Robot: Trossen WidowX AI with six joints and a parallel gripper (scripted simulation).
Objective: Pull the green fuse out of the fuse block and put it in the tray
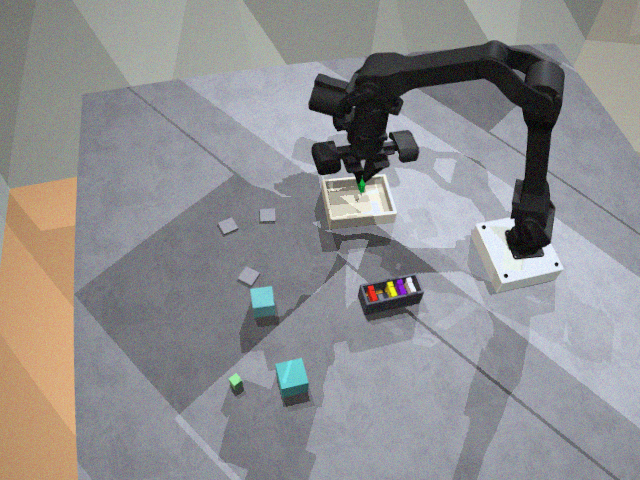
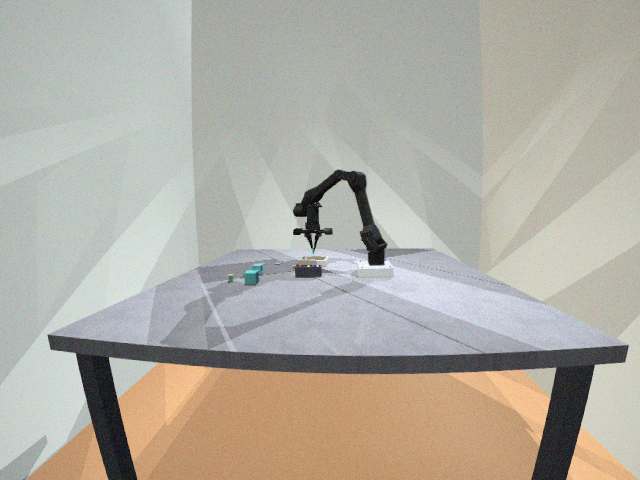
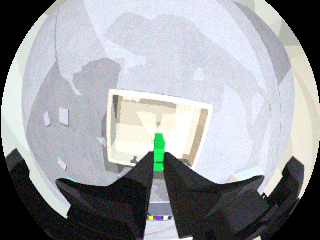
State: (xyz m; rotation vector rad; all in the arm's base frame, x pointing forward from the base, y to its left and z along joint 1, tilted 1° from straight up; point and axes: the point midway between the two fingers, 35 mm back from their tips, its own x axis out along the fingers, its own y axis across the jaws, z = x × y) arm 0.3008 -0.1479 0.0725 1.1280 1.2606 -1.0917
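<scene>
Now: gripper tip 1 cm above the green fuse. Round my gripper tip: cream tray: 7 cm below.
</scene>
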